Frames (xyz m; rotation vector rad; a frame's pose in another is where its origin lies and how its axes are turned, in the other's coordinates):
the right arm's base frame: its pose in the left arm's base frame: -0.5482 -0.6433 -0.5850 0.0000 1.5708 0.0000
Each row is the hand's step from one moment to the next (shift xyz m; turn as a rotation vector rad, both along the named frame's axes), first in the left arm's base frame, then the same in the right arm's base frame.
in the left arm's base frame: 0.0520 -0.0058 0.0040 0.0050 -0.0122 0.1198
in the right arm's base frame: -0.0040 -0.0058 0.0520 -0.1198 -0.0122 0.0050
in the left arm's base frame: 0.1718 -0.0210 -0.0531 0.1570 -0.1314 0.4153
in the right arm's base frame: 0.0531 -0.0210 0.1718 -0.4153 -0.1314 0.1570
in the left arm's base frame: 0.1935 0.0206 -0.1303 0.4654 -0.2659 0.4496
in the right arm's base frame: 0.1303 0.0206 0.1935 -0.4496 -0.2659 0.4654
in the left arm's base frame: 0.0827 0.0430 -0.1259 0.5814 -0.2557 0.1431
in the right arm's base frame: 0.1259 0.0430 0.0827 -0.1431 -0.2557 0.5814
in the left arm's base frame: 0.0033 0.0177 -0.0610 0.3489 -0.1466 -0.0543
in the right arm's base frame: 0.0610 0.0177 0.0033 0.0543 -0.1466 0.3489
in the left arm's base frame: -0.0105 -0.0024 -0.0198 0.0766 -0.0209 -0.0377
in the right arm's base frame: 0.0198 -0.0024 -0.0105 0.0377 -0.0209 0.0766
